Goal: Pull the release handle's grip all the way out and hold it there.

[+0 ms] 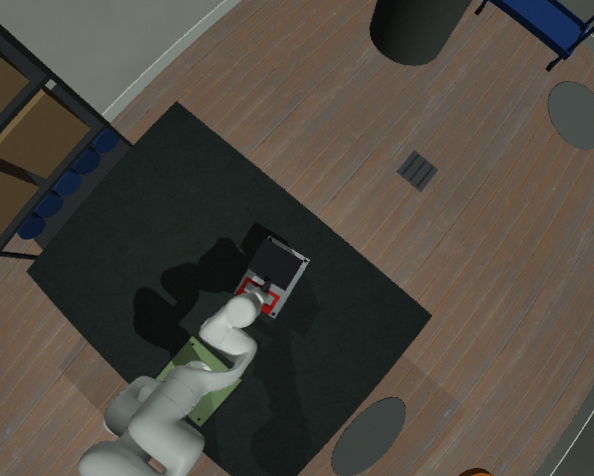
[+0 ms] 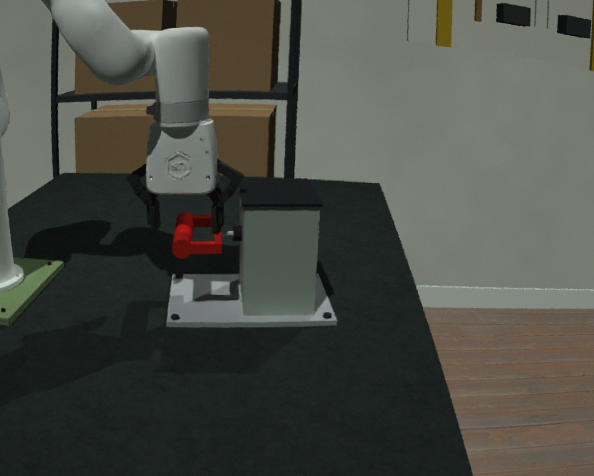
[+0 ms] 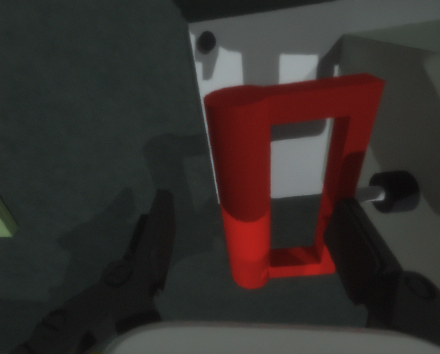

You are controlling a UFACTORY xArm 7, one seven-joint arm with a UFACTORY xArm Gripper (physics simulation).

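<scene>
The release handle, a red rectangular frame with a thick round grip [image 1: 267, 308] [image 2: 182, 242] [image 3: 244, 160], sticks out from the pale green box [image 2: 280, 260] [image 3: 400, 90]. A short metal rod [image 2: 230, 233] [image 3: 371, 194] joins its back bar to a black collar [image 2: 237, 233] [image 3: 400, 191] on the box. My gripper [image 1: 264, 291] [image 2: 185, 227] [image 3: 252, 213] is open and points down. Its fingers stand on either side of the grip, tips about level with it. One finger is on the outer side; the other is near the back bar. Whether that finger touches the bar cannot be told.
The box has a black top [image 1: 277, 262] and stands on a bolted light grey base plate [image 1: 289, 297] [image 2: 205, 314] [image 3: 310, 30]. A dark mat [image 1: 200, 170] [image 2: 300, 400] lies under it. The arm's green mounting plate [image 1: 220, 392] [image 2: 30, 280] is nearby. A shelf rack [image 2: 292, 125] stands behind.
</scene>
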